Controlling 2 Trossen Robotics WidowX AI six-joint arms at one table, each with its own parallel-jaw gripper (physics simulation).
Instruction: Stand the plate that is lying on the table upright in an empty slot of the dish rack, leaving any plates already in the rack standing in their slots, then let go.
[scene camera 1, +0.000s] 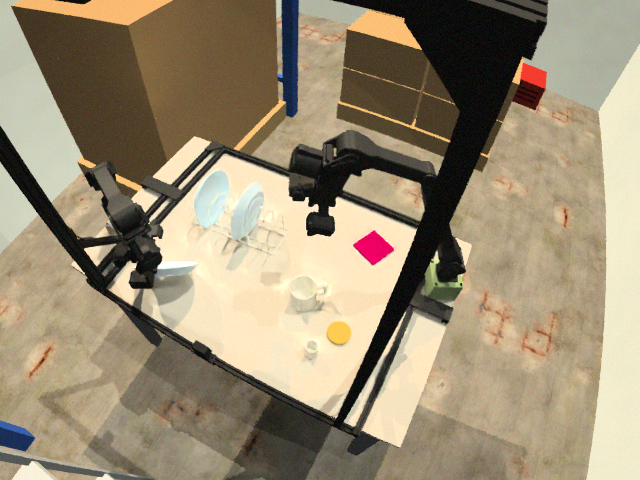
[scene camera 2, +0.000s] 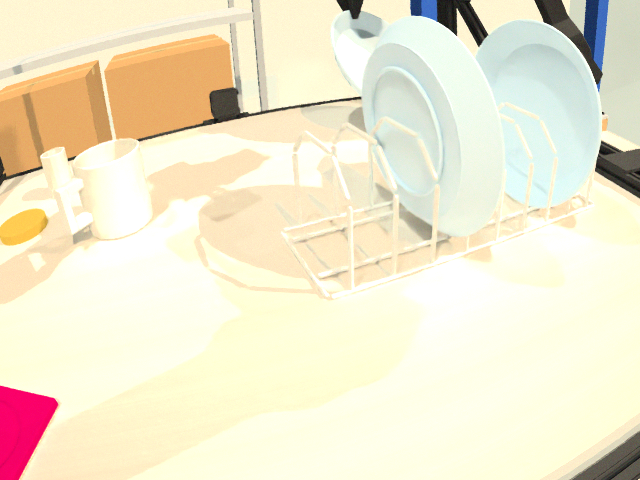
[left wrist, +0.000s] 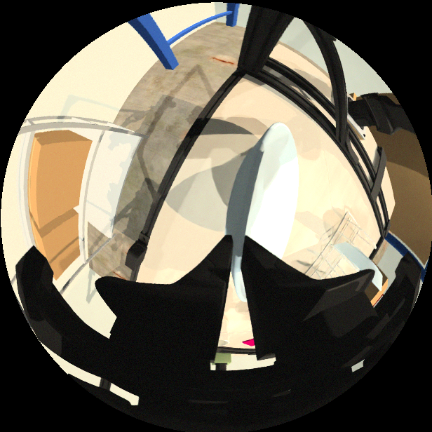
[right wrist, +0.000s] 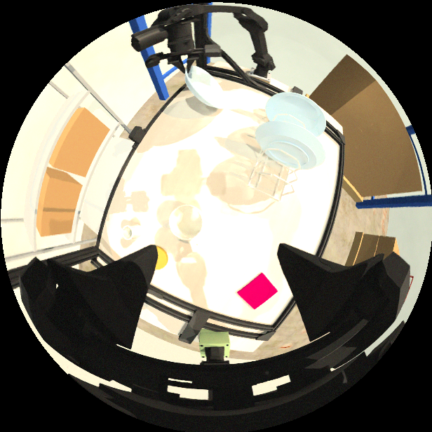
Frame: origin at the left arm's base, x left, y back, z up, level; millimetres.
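Seen in the pictures: left gripper, between the fingertips: (scene camera 1: 155, 271) (scene camera 2: 352, 19); right arm's base, origin of its link: (scene camera 1: 446, 273).
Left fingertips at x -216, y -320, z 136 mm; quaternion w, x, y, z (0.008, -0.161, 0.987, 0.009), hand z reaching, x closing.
Offsets run from my left fingertips to a thing's top centre. "spot": to the spot under its first point.
My left gripper (scene camera 1: 155, 275) (scene camera 2: 354, 16) (left wrist: 235, 241) (right wrist: 186, 72) is shut on the rim of a pale blue plate (scene camera 1: 178, 268) (scene camera 2: 355, 49) (left wrist: 274, 200) (right wrist: 204, 89). The plate is tilted steeply at the left of scene camera 1; I cannot tell whether its lower edge touches the table. The white wire dish rack {spot: dx +371, dy -253, dz -122 mm} (scene camera 2: 351, 248) holds two upright plates, one nearer its middle (scene camera 1: 247, 210) (scene camera 2: 473, 129) and one at its far end {spot: dx +357, dy +3, dz -80 mm} (scene camera 1: 211, 198) (scene camera 2: 547, 103). Slots at the rack's other end are empty. My right gripper (scene camera 1: 320, 231) (right wrist: 218, 251) is open, above the table, right of the rack in scene camera 1.
A white mug {spot: dx +143, dy -395, dz -156 mm} (scene camera 1: 303, 294) (scene camera 2: 116, 191), a small white cup {dx -30, dy -472, dz -102 mm} (scene camera 1: 311, 349) and a yellow disc {dx +52, dy -532, dz -153 mm} (scene camera 1: 339, 333) (scene camera 2: 23, 226) stand toward the front right in scene camera 1. A pink square {spot: dx +377, dy -567, dz -157 mm} (scene camera 1: 373, 248) (right wrist: 257, 291) lies right of the right gripper. Black rails edge the table.
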